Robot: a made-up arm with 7 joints. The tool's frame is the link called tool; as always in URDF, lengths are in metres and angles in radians.
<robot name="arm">
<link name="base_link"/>
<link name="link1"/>
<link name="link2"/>
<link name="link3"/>
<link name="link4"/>
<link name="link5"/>
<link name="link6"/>
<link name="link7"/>
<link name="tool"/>
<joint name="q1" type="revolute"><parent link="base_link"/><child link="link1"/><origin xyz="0.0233 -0.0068 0.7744" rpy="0.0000 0.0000 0.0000"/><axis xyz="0 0 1"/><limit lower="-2.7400" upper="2.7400" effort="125" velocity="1.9"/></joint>
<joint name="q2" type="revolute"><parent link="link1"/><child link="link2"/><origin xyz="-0.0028 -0.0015 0.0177" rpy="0.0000 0.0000 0.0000"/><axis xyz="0 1 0"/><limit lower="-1.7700" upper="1.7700" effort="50" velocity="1.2"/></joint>
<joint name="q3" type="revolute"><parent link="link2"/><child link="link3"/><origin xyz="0.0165 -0.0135 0.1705" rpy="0.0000 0.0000 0.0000"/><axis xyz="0 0 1"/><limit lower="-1.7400" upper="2.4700" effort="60" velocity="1.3"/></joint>
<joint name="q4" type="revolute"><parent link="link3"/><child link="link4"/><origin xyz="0.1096 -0.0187 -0.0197" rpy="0.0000 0.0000 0.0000"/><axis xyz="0 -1 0"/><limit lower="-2.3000" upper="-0.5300" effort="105" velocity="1.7"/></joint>
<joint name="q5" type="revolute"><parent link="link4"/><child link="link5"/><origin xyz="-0.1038 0.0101 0.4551" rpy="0.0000 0.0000 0.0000"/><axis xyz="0 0 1"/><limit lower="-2.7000" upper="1.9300" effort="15" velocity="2"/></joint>
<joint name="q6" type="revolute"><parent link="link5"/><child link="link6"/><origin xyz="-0.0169 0.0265 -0.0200" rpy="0.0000 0.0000 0.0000"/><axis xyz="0 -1 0"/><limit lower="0.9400" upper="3.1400" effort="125" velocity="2.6"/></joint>
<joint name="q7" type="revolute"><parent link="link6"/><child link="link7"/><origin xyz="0.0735 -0.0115 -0.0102" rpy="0.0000 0.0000 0.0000"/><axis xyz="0 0 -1"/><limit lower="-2.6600" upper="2.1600" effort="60" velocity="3.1"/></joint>
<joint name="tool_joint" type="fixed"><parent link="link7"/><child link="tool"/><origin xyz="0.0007 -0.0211 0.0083" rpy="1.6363 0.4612 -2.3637"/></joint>
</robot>
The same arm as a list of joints. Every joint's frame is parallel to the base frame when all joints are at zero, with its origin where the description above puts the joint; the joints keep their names.
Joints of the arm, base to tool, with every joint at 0 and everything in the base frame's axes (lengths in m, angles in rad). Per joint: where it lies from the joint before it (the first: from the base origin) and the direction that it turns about. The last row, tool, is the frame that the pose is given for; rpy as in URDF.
q1: offset 0.0233 -0.0068 0.7744 axis 0 0 1
q2: offset -0.0028 -0.0015 0.0177 axis 0 1 0
q3: offset 0.0165 -0.0135 0.1705 axis 0 0 1
q4: offset 0.1096 -0.0187 -0.0197 axis 0 -1 0
q5: offset -0.1038 0.0101 0.4551 axis 0 0 1
q6: offset -0.0169 0.0265 -0.0200 axis 0 -1 0
q7: offset 0.0735 -0.0115 -0.0102 axis 0 0 -1
tool: offset 0.0007 -0.0211 0.0083 rpy 1.6363 0.4612 -2.3637
Joint limits (rad, base to tool): -2.7400..2.7400 -1.7700..1.7700 -1.7400..2.4700 -2.3000..-0.5300 -2.7000..1.9300 0.9400..3.1400 -2.6600..2.1600

